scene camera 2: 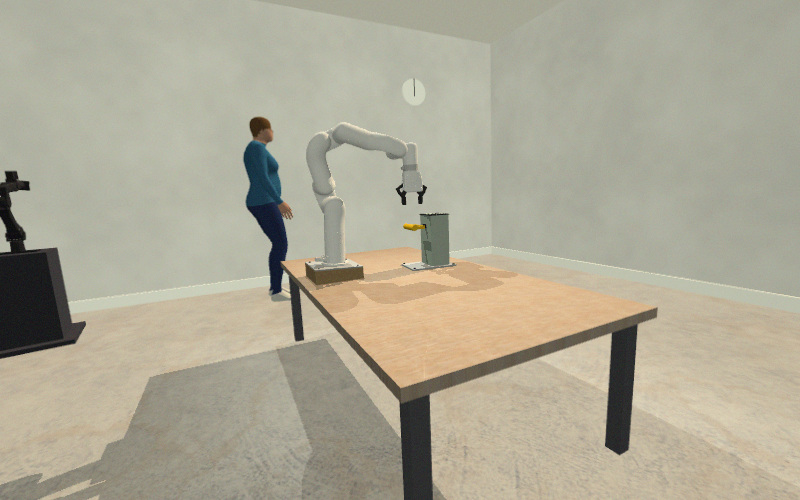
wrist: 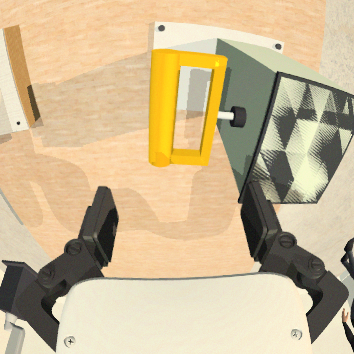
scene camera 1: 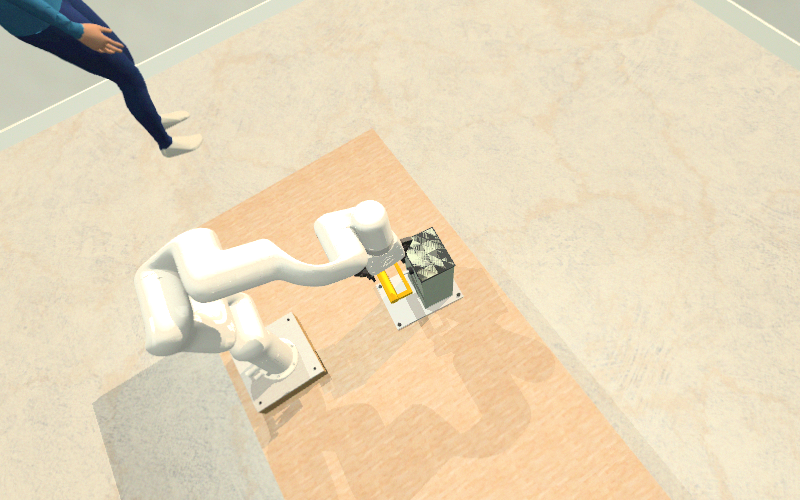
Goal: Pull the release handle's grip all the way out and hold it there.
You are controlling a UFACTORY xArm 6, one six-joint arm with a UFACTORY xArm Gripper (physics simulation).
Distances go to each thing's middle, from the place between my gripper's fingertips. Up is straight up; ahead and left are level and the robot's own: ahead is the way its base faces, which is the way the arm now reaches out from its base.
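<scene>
With the white base plate (scene camera 1: 409, 309), my hand is 80 mm short of it, 10 mm to the left of it and 320 mm above it.
</scene>
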